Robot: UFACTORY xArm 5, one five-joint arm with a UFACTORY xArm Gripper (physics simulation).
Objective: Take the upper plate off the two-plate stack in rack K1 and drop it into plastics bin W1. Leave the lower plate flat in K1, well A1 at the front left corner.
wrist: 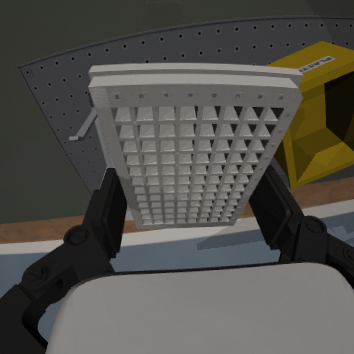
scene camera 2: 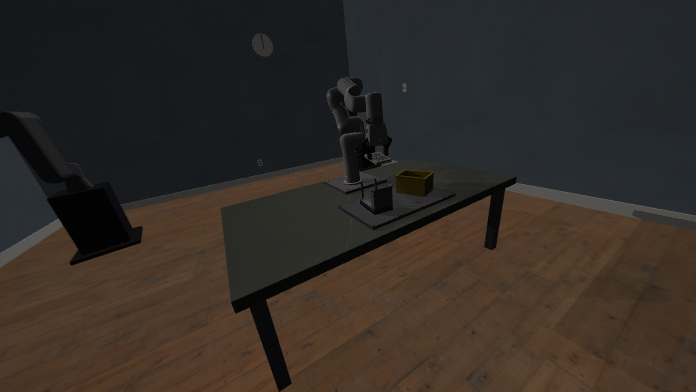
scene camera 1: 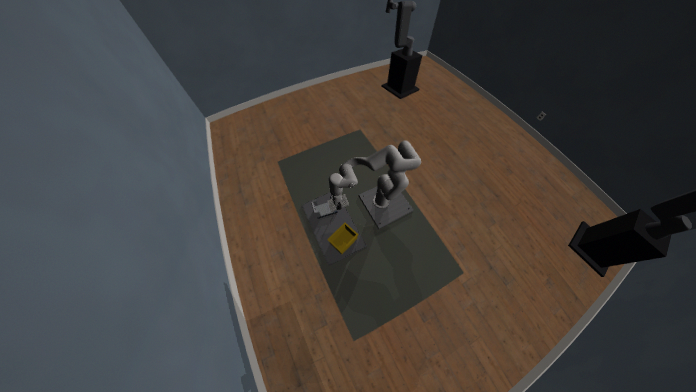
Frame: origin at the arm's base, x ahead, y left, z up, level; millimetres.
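Seen in the pictures: gripper, fingertip midpoint: (wrist: 189, 183) (scene camera 2: 378, 157) (scene camera 1: 337, 203); arm's base, link origin: (scene camera 2: 353, 182) (scene camera 1: 380, 201).
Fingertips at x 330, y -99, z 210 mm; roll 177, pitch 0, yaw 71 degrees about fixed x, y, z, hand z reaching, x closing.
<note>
Pixels of each thing's middle, then the offset from my fingertips to it. "spot": a spot on its surface instead. Level surfaces: height alone.
- pale grey deep-well plate, body centre: (wrist: 190, 175) (scene camera 2: 377, 158) (scene camera 1: 338, 202) 2 mm left, 6 mm back, 1 mm down
- rack K1, body centre: (wrist: 125, 155) (scene camera 2: 375, 195) (scene camera 1: 324, 207) 99 mm right, 60 mm ahead, 155 mm down
- rack, surface spot: (wrist: 83, 130) spot: 114 mm right, 10 mm back, 123 mm down
- Yellow plastics bin W1, body centre: (wrist: 309, 115) (scene camera 2: 414, 182) (scene camera 1: 343, 239) 180 mm left, 89 mm ahead, 165 mm down
- dark perforated board, body centre: (wrist: 204, 122) (scene camera 2: 396, 200) (scene camera 1: 332, 224) 28 mm left, 84 mm ahead, 221 mm down
- table, surface height: 228 mm down
My gripper (scene camera 1: 339, 205) (scene camera 2: 378, 154) (wrist: 189, 183) is shut on a pale grey deep-well plate (scene camera 2: 381, 158) (wrist: 195, 90), gripped by its sides with its well grid facing the wrist camera. In scene camera 2 the plate hangs in the air behind rack K1 (scene camera 2: 383, 198) and beyond the board. In the wrist view the plate covers most of the rack; a thin metal arm of the rack (wrist: 83, 130) shows at its left. The lower plate is hidden there, and its pose in the rack cannot be told. Yellow plastics bin W1 (scene camera 1: 341, 244) (scene camera 2: 413, 185) (wrist: 320, 51) stands right of the held plate in the wrist view.
Rack and bin stand on a dark perforated board (scene camera 1: 326, 252) (scene camera 2: 400, 209) (wrist: 55, 82) on the table (scene camera 1: 380, 315) (scene camera 2: 290, 230). The arm's base plate (scene camera 1: 395, 216) (scene camera 2: 340, 186) is beside the board. Two more arms on black pedestals (scene camera 1: 404, 72) (scene camera 1: 617, 240) stand away from the table.
</note>
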